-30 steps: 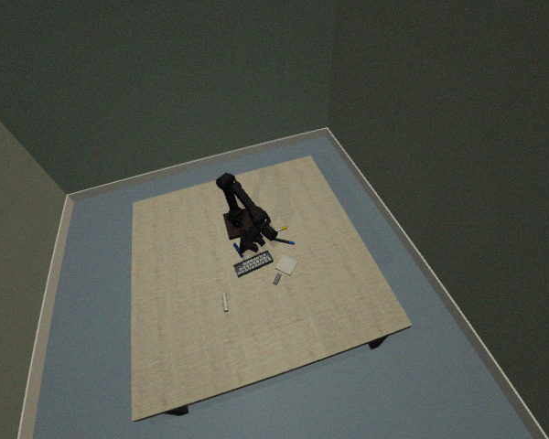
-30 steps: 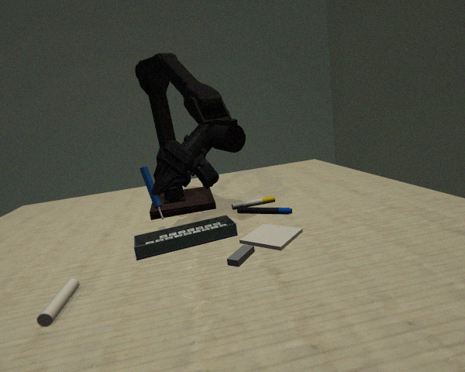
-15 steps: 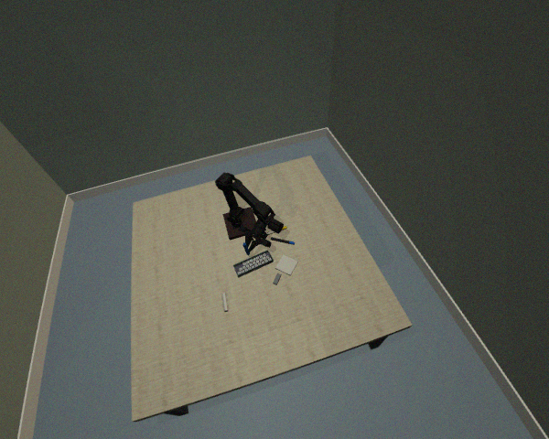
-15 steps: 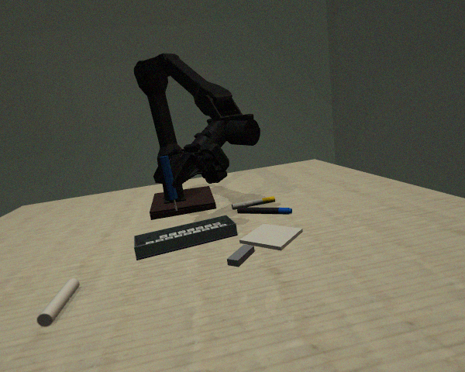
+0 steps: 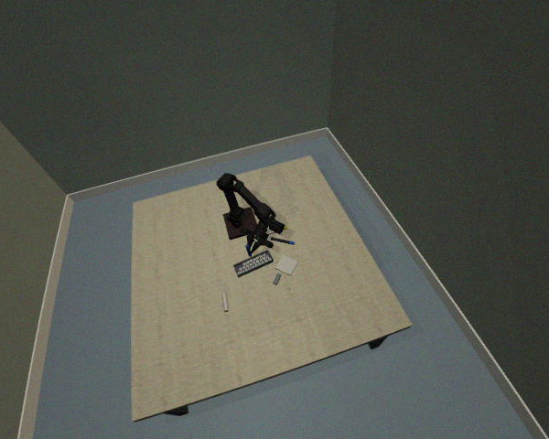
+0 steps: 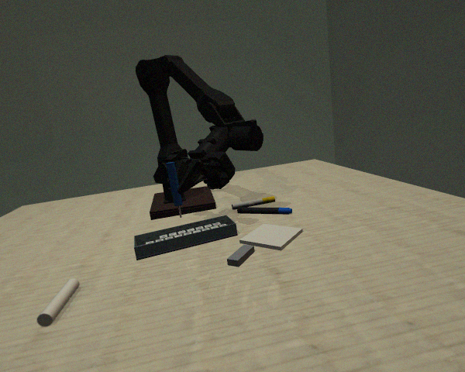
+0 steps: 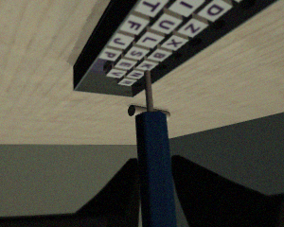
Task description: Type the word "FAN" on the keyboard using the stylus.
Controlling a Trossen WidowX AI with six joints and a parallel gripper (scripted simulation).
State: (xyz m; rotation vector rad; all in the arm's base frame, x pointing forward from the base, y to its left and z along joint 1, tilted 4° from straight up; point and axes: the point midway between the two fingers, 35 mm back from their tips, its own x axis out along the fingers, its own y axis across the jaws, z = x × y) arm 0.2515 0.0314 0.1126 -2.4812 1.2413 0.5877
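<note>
Right now the white pad is 17 cm to the left of my gripper tip, 10 cm below it and 9 cm ahead of it. From my gripper tip the other things lie so: grey block (15 cm ahead, 10 cm below, 9 cm to the left); blue stylus (1 cm below); stylus tip (5 cm below).
</note>
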